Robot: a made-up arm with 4 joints.
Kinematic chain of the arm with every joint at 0, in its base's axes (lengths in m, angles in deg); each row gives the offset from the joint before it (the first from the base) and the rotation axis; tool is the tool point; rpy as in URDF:
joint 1: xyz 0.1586 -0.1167 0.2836 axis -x
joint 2: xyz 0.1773 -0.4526 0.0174 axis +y
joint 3: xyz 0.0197 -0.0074 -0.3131 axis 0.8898 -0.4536 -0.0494
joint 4: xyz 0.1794 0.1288 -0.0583 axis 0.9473 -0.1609 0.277
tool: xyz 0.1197 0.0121 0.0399 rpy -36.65 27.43 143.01
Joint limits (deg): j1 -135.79..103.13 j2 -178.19..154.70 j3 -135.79..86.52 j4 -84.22..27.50
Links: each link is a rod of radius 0.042 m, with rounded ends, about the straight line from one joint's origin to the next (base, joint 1, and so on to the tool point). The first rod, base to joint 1, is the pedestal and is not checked.
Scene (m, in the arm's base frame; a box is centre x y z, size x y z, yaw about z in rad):
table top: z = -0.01
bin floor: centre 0.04 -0.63 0 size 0.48 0.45 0.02 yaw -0.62
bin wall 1: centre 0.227 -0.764 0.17 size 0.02 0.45 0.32 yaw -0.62
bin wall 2: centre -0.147 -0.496 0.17 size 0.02 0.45 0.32 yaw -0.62
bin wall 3: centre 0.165 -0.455 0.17 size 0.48 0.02 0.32 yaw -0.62
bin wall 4: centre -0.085 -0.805 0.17 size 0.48 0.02 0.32 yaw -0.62
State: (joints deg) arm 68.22 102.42 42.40 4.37
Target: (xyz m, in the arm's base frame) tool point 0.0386 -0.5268 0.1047
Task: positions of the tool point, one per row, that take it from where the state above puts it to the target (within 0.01 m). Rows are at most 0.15 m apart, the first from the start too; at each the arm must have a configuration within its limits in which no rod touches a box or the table.
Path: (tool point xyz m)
1: 0.1045 -0.5288 0.4383
2: 0.0834 -0.5512 0.3247
3: 0.0612 -0.5498 0.2123
4: 0.0386 -0.5268 0.1047

